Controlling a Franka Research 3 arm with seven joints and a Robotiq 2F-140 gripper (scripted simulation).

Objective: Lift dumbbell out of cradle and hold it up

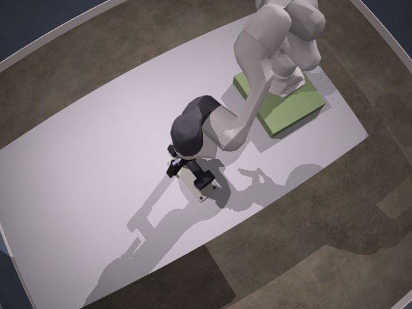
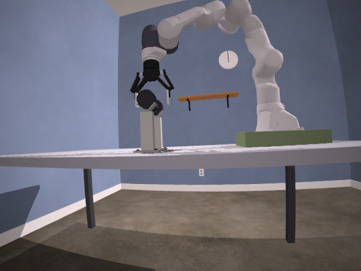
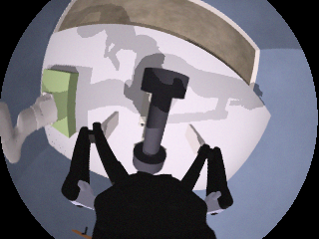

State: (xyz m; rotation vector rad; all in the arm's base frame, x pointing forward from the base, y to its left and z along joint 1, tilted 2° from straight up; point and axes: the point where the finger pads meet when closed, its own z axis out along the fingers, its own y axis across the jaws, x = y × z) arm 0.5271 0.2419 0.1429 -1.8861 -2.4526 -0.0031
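Now: hand right at the dumbbell. The rest, counted from my hand: grey cradle 12 cm below.
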